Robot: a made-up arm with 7 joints. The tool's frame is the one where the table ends. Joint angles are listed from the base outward.
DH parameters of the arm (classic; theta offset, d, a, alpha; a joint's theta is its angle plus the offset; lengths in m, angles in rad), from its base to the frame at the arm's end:
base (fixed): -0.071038 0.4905 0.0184 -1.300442
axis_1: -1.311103 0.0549 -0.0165 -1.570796
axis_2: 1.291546 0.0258 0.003 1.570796
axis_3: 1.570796 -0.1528 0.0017 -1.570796
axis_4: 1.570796 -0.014 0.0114 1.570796
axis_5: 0 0.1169 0.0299 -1.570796
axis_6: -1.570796 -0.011 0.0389 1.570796
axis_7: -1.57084 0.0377 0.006 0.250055
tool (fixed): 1.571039 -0.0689 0 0
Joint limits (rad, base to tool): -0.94..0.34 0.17..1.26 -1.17..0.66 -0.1..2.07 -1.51..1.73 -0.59..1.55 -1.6..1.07
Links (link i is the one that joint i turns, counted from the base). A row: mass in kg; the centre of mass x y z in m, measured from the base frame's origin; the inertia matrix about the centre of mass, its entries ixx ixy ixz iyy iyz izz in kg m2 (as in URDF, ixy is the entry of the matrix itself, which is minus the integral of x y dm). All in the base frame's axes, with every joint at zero. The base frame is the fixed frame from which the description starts. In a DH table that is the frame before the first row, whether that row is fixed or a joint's. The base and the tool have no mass.
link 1: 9.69; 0.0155 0.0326 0.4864; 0.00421 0.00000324 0 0.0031 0.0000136 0.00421
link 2: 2.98; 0.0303 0.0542 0.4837; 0.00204 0 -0.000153 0.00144 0 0.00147
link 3: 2.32; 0.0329 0.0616 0.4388; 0.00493 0 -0.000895 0.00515 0 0.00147
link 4: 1.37; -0.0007 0.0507 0.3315; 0.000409 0 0 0.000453 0 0.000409
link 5: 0.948; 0.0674 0.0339 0.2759; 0.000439 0 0.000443 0.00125 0 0.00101
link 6: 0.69; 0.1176 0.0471 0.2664; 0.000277 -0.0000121 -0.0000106 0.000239 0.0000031 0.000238
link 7: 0.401; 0.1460 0.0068 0.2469; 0.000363 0 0.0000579 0.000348 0 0.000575
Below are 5 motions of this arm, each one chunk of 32 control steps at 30 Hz.
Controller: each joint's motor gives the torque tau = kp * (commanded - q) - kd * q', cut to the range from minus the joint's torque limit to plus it. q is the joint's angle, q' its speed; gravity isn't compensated. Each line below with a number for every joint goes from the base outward.
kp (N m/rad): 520 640 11 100 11 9.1 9.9
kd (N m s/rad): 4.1 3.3 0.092 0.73 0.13 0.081 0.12
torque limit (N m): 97 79 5 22 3.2 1.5 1.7
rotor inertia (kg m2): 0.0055 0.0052 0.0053 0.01 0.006 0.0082 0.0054
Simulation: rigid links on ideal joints. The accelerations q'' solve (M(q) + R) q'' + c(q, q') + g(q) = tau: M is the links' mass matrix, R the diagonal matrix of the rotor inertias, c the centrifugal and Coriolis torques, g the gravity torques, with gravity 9.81 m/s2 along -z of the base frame. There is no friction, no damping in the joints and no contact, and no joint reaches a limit. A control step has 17 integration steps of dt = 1/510 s. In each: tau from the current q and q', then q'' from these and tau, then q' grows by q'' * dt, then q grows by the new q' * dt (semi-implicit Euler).
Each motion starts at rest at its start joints. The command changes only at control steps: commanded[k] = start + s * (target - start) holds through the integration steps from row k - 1 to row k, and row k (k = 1, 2, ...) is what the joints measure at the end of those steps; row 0 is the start. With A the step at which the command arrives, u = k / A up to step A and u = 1 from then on. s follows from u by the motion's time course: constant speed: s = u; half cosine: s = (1 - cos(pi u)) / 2; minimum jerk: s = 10 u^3 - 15 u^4 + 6 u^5; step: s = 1 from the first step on.
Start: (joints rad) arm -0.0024 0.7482 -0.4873 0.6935 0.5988 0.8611 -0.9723
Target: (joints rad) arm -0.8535 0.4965 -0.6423 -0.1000 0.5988 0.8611 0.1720
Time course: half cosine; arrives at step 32
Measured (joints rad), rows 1 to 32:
1: -0.0052 0.7396 -0.4958 0.6913 0.5868 0.8590 -0.9661
2: -0.0120 0.7367 -0.5396 0.6778 0.5542 0.8518 -0.9541
3: -0.0220 0.7329 -0.5787 0.6702 0.5418 0.8439 -0.9403
4: -0.0350 0.7285 -0.5878 0.6585 0.5452 0.8432 -0.9210
5: -0.0547 0.7238 -0.5716 0.6410 0.5507 0.8497 -0.8951
6: -0.0785 0.7176 -0.5463 0.6185 0.5590 0.8561 -0.8652
7: -0.1045 0.7106 -0.5341 0.5947 0.5669 0.8569 -0.8317
8: -0.1325 0.7024 -0.5425 0.5698 0.5688 0.8537 -0.7933
9: -0.1629 0.6925 -0.5663 0.5413 0.5617 0.8514 -0.7499
10: -0.1960 0.6817 -0.5950 0.5095 0.5505 0.8513 -0.7034
11: -0.2314 0.6706 -0.6179 0.4761 0.5429 0.8522 -0.6548
12: -0.2688 0.6596 -0.6296 0.4418 0.5411 0.8529 -0.6039
13: -0.3080 0.6483 -0.6310 0.4062 0.5430 0.8537 -0.5504
14: -0.3487 0.6367 -0.6281 0.3689 0.5463 0.8548 -0.4951
15: -0.3899 0.6249 -0.6277 0.3309 0.5493 0.8560 -0.4392
16: -0.4312 0.6128 -0.6338 0.2931 0.5506 0.8571 -0.3832
17: -0.4720 0.6007 -0.6471 0.2553 0.5491 0.8581 -0.3274
18: -0.5123 0.5886 -0.6654 0.2178 0.5455 0.8589 -0.2723
19: -0.5518 0.5767 -0.6851 0.1809 0.5415 0.8592 -0.2186
20: -0.5900 0.5653 -0.7027 0.1451 0.5385 0.8592 -0.1667
21: -0.6267 0.5545 -0.7158 0.1110 0.5370 0.8594 -0.1169
22: -0.6615 0.5443 -0.7238 0.0786 0.5369 0.8602 -0.0697
23: -0.6941 0.5349 -0.7278 0.0483 0.5379 0.8615 -0.0254
24: -0.7241 0.5263 -0.7298 0.0205 0.5397 0.8627 0.0153
25: -0.7512 0.5186 -0.7318 -0.0047 0.5415 0.8635 0.0520
26: -0.7750 0.5117 -0.7355 -0.0269 0.5426 0.8639 0.0845
27: -0.7952 0.5058 -0.7415 -0.0459 0.5426 0.8641 0.1122
28: -0.8118 0.5010 -0.7493 -0.0615 0.5416 0.8642 0.1350
29: -0.8246 0.4972 -0.7580 -0.0735 0.5400 0.8642 0.1527
30: -0.8335 0.4946 -0.7658 -0.0818 0.5383 0.8641 0.1651
31: -0.8383 0.4932 -0.7714 -0.0863 0.5369 0.8639 0.1722
32: -0.8392 0.4930 -0.7736 -0.0869 0.5361 0.8638 0.1739

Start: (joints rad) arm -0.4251 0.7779 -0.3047 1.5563 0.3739 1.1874 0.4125
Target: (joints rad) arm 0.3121 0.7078 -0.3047 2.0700 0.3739 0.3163 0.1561
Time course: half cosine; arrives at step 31
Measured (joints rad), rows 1 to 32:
1: -0.4179 0.7685 -0.2975 1.5472 0.3686 1.1793 0.4141
2: -0.4134 0.7677 -0.2480 1.5496 0.3330 1.1553 0.4145
3: -0.4027 0.7665 -0.2039 1.5602 0.3028 1.1308 0.4030
4: -0.3876 0.7631 -0.1914 1.5718 0.2884 1.1173 0.3914
5: -0.3712 0.7631 -0.2026 1.5832 0.2910 1.1094 0.3871
6: -0.3513 0.7618 -0.2303 1.5961 0.3140 1.0935 0.3854
7: -0.3279 0.7607 -0.2562 1.6124 0.3394 1.0632 0.3821
8: -0.3020 0.7587 -0.2699 1.6305 0.3531 1.0237 0.3749
9: -0.2737 0.7555 -0.2660 1.6492 0.3515 0.9836 0.3642
10: -0.2431 0.7519 -0.2466 1.6700 0.3402 0.9461 0.3512
11: -0.2102 0.7480 -0.2231 1.6935 0.3267 0.9098 0.3373
12: -0.1758 0.7443 -0.2066 1.7181 0.3171 0.8715 0.3239
13: -0.1405 0.7410 -0.2027 1.7425 0.3155 0.8292 0.3114
14: -0.1045 0.7379 -0.2103 1.7671 0.3222 0.7834 0.2997
15: -0.0679 0.7349 -0.2241 1.7923 0.3333 0.7368 0.2883
16: -0.0311 0.7319 -0.2374 1.8179 0.3435 0.6921 0.2767
17: 0.0053 0.7287 -0.2449 1.8432 0.3494 0.6502 0.2644
18: 0.0411 0.7253 -0.2439 1.8681 0.3507 0.6091 0.2513
19: 0.0758 0.7218 -0.2362 1.8923 0.3484 0.5674 0.2382
20: 0.1093 0.7184 -0.2257 1.9158 0.3446 0.5254 0.2257
21: 0.1409 0.7152 -0.2170 1.9381 0.3412 0.4855 0.2140
22: 0.1705 0.7124 -0.2131 1.9588 0.3401 0.4493 0.2032
23: 0.1977 0.7100 -0.2150 1.9780 0.3419 0.4173 0.1935
24: 0.2224 0.7079 -0.2217 1.9953 0.3458 0.3890 0.1849
25: 0.2442 0.7062 -0.2306 2.0107 0.3504 0.3639 0.1774
26: 0.2628 0.7046 -0.2388 2.0237 0.3546 0.3418 0.1710
27: 0.2780 0.7033 -0.2437 2.0343 0.3574 0.3232 0.1655
28: 0.2898 0.7022 -0.2443 2.0425 0.3583 0.3086 0.1611
29: 0.2981 0.7014 -0.2411 2.0482 0.3574 0.2985 0.1578
30: 0.3027 0.7009 -0.2358 2.0514 0.3553 0.2929 0.1558
31: 0.3035 0.7007 -0.2303 2.0519 0.3529 0.2917 0.1551
32: 0.3026 0.7005 -0.2270 2.0499 0.3521 0.2929 0.1553

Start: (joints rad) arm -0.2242 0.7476 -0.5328 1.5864 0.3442 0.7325 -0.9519
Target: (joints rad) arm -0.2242 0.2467 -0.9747 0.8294 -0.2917 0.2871 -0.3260
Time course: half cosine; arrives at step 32
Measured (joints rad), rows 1 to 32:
1: -0.2217 0.7371 -0.5318 1.5732 0.3393 0.7297 -0.9485
2: -0.2245 0.7314 -0.4952 1.5573 0.3107 0.7164 -0.9396
3: -0.2243 0.7253 -0.4659 1.5515 0.2848 0.6997 -0.9332
4: -0.2212 0.7156 -0.4747 1.5429 0.2669 0.6925 -0.9247
5: -0.2217 0.7059 -0.5081 1.5263 0.2558 0.6932 -0.9097
6: -0.2233 0.6932 -0.5476 1.5035 0.2582 0.6898 -0.8922
7: -0.2238 0.6783 -0.5756 1.4793 0.2590 0.6743 -0.8735
8: -0.2235 0.6614 -0.5886 1.4546 0.2410 0.6510 -0.8527
9: -0.2227 0.6422 -0.5944 1.4272 0.2048 0.6294 -0.8291
10: -0.2223 0.6214 -0.6019 1.3965 0.1639 0.6132 -0.8033
11: -0.2224 0.5999 -0.6188 1.3638 0.1313 0.5988 -0.7765
12: -0.2226 0.5780 -0.6473 1.3300 0.1098 0.5813 -0.7486
13: -0.2227 0.5554 -0.6814 1.2956 0.0923 0.5596 -0.7191
14: -0.2227 0.5319 -0.7114 1.2602 0.0700 0.5364 -0.6883
15: -0.2225 0.5075 -0.7326 1.2237 0.0389 0.5142 -0.6570
16: -0.2223 0.4828 -0.7489 1.1867 0.0020 0.4934 -0.6260
17: -0.2222 0.4584 -0.7675 1.1499 -0.0336 0.4729 -0.5953
18: -0.2223 0.4346 -0.7916 1.1141 -0.0627 0.4519 -0.5648
19: -0.2223 0.4115 -0.8181 1.0794 -0.0864 0.4310 -0.5348
20: -0.2222 0.3892 -0.8421 1.0461 -0.1097 0.4115 -0.5057
21: -0.2220 0.3676 -0.8618 1.0140 -0.1358 0.3935 -0.4778
22: -0.2220 0.3471 -0.8786 0.9832 -0.1634 0.3764 -0.4517
23: -0.2220 0.3280 -0.8945 0.9544 -0.1888 0.3595 -0.4273
24: -0.2220 0.3106 -0.9104 0.9284 -0.2098 0.3434 -0.4049
25: -0.2220 0.2951 -0.9259 0.9053 -0.2271 0.3293 -0.3846
26: -0.2219 0.2814 -0.9397 0.8850 -0.2425 0.3180 -0.3667
27: -0.2218 0.2697 -0.9511 0.8675 -0.2569 0.3088 -0.3514
28: -0.2218 0.2600 -0.9598 0.8530 -0.2698 0.3009 -0.3388
29: -0.2218 0.2526 -0.9661 0.8418 -0.2797 0.2939 -0.3289
30: -0.2218 0.2476 -0.9704 0.8342 -0.2859 0.2885 -0.3220
31: -0.2219 0.2449 -0.9728 0.8301 -0.2890 0.2856 -0.3179
32: -0.2219 0.2446 -0.9735 0.8295 -0.2893 0.2855 -0.3169

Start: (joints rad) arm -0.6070 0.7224 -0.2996 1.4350 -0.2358 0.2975 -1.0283
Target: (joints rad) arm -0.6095 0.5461 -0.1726 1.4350 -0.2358 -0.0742 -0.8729
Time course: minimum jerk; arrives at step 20
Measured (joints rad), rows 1 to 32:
1: -0.5984 0.7140 -0.2926 1.4299 -0.2406 0.2957 -1.0246
2: -0.5958 0.7109 -0.2642 1.4390 -0.2759 0.2951 -1.0164
3: -0.5980 0.7091 -0.2476 1.4362 -0.2922 0.2953 -1.0130
4: -0.6006 0.7015 -0.2514 1.4288 -0.2767 0.2840 -1.0120
5: -0.6003 0.6943 -0.2561 1.4307 -0.2620 0.2583 -1.0061
6: -0.5982 0.6834 -0.2611 1.4360 -0.2544 0.2292 -0.9955
7: -0.5976 0.6696 -0.2591 1.4369 -0.2552 0.2046 -0.9829
8: -0.5990 0.6546 -0.2421 1.4345 -0.2604 0.1800 -0.9696
9: -0.6001 0.6380 -0.2168 1.4326 -0.2646 0.1473 -0.9558
10: -0.6002 0.6212 -0.1962 1.4328 -0.2684 0.1069 -0.9408
11: -0.6001 0.6051 -0.1876 1.4338 -0.2693 0.0670 -0.9256
12: -0.6001 0.5900 -0.1863 1.4343 -0.2651 0.0338 -0.9117
13: -0.6002 0.5765 -0.1830 1.4347 -0.2590 0.0075 -0.8996
14: -0.6003 0.5646 -0.1740 1.4350 -0.2563 -0.0152 -0.8890
15: -0.6005 0.5547 -0.1625 1.4350 -0.2585 -0.0362 -0.8798
16: -0.6008 0.5474 -0.1530 1.4346 -0.2626 -0.0543 -0.8725
17: -0.6011 0.5428 -0.1484 1.4342 -0.2641 -0.0667 -0.8678
18: -0.6011 0.5406 -0.1490 1.4344 -0.2619 -0.0718 -0.8656
19: -0.6009 0.5402 -0.1530 1.4350 -0.2580 -0.0709 -0.8654
20: -0.6007 0.5405 -0.1576 1.4356 -0.2547 -0.0673 -0.8661
21: -0.6006 0.5405 -0.1599 1.4357 -0.2530 -0.0650 -0.8666
22: -0.6007 0.5404 -0.1585 1.4355 -0.2538 -0.0656 -0.8665
23: -0.6008 0.5403 -0.1550 1.4352 -0.2561 -0.0681 -0.8661
24: -0.6010 0.5402 -0.1524 1.4349 -0.2578 -0.0698 -0.8658
25: -0.6010 0.5402 -0.1525 1.4348 -0.2581 -0.0696 -0.8658
26: -0.6009 0.5403 -0.1545 1.4351 -0.2569 -0.0682 -0.8660
27: -0.6007 0.5404 -0.1567 1.4354 -0.2554 -0.0669 -0.8662
28: -0.6007 0.5404 -0.1575 1.4355 -0.2547 -0.0668 -0.8662
29: -0.6008 0.5404 -0.1566 1.4353 -0.2551 -0.0675 -0.8662
30: -0.6009 0.5403 -0.1550 1.4351 -0.2561 -0.0684 -0.8661
31: -0.6009 0.5403 -0.1538 1.4350 -0.2570 -0.0687 -0.8660
32: -0.6009 0.5403 -0.1540 1.4351 -0.2571 -0.0684 -0.8659

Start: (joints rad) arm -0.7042 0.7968 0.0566 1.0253 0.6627 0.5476 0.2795
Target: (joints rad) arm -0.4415 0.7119 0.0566 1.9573 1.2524 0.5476 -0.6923
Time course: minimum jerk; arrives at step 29
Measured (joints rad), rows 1 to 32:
1: -0.6948 0.7878 0.0580 1.0279 0.6520 0.5444 0.2831
2: -0.6895 0.7857 0.0441 1.0473 0.5935 0.5408 0.2812
3: -0.6872 0.7861 0.0392 1.0537 0.5587 0.5472 0.2690
4: -0.6873 0.7839 0.0490 1.0573 0.5846 0.5524 0.2545
5: -0.6842 0.7850 0.0570 1.0708 0.6338 0.5456 0.2406
6: -0.6767 0.7838 0.0596 1.0970 0.6757 0.5359 0.2223
7: -0.6671 0.7796 0.0581 1.1300 0.6878 0.5349 0.1921
8: -0.6565 0.7752 0.0588 1.1673 0.6830 0.5402 0.1501
9: -0.6446 0.7709 0.0682 1.2101 0.6945 0.5435 0.1026
10: -0.6311 0.7669 0.0810 1.2583 0.7313 0.5418 0.0537
11: -0.6167 0.7627 0.0872 1.3099 0.7792 0.5381 0.0022
12: -0.6016 0.7576 0.0858 1.3641 0.8227 0.5356 -0.0544
13: -0.5855 0.7522 0.0864 1.4215 0.8593 0.5345 -0.1158
14: -0.5686 0.7467 0.0953 1.4815 0.8947 0.5343 -0.1793
15: -0.5516 0.7411 0.1085 1.5420 0.9321 0.5349 -0.2427
16: -0.5353 0.7356 0.1188 1.6008 0.9703 0.5351 -0.3049
17: -0.5197 0.7304 0.1239 1.6569 1.0093 0.5341 -0.3654
18: -0.5048 0.7257 0.1251 1.7101 1.0491 0.5325 -0.4230
19: -0.4909 0.7214 0.1253 1.7595 1.0875 0.5317 -0.4763
20: -0.4785 0.7175 0.1266 1.8040 1.1216 0.5324 -0.5247
21: -0.4677 0.7139 0.1297 1.8430 1.1503 0.5334 -0.5675
22: -0.4584 0.7109 0.1338 1.8762 1.1739 0.5336 -0.6040
23: -0.4509 0.7084 0.1376 1.9032 1.1929 0.5329 -0.6338
24: -0.4452 0.7065 0.1399 1.9237 1.2079 0.5320 -0.6567
25: -0.4412 0.7052 0.1404 1.9380 1.2196 0.5316 -0.6730
26: -0.4388 0.7044 0.1392 1.9468 1.2283 0.5319 -0.6832
27: -0.4376 0.7041 0.1372 1.9510 1.2337 0.5324 -0.6884
28: -0.4374 0.7040 0.1353 1.9520 1.2365 0.5325 -0.6898
29: -0.4376 0.7041 0.1343 1.9514 1.2376 0.5321 -0.6892
30: -0.4377 0.7040 0.1343 1.9511 1.2384 0.5314 -0.6885
31: -0.4376 0.7040 0.1351 1.9513 1.2384 0.5311 -0.6886
32: -0.4375 0.7040 0.1360 1.9516 1.2372 0.5313 -0.6890

